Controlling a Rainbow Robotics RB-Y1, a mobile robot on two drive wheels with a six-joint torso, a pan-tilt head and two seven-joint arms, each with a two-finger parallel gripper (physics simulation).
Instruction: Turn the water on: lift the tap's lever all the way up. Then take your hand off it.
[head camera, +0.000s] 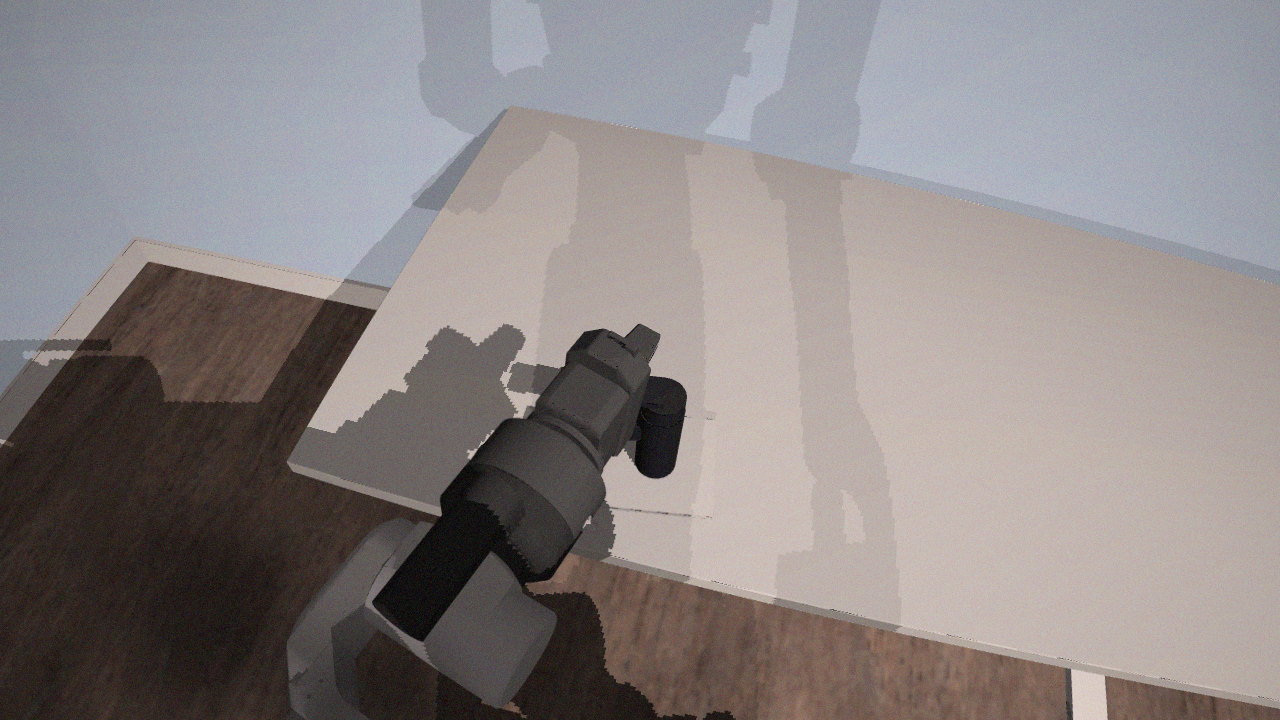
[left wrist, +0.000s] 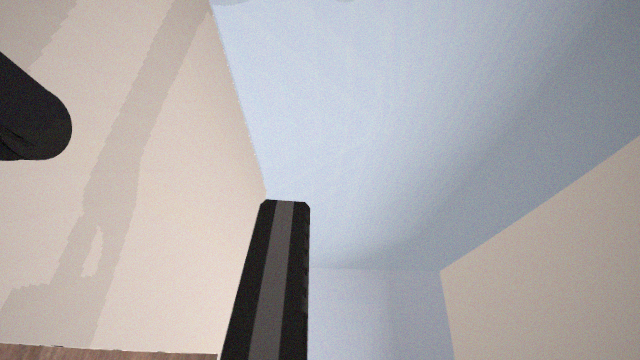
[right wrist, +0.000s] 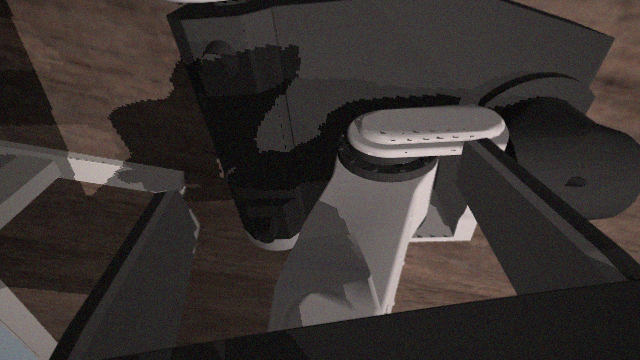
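My left gripper (head camera: 648, 334), 0.58 m from the lens. Black tap (head camera: 667, 467), 0.83 m from the lens. My left gripper is nearer to the lens than the black tap.
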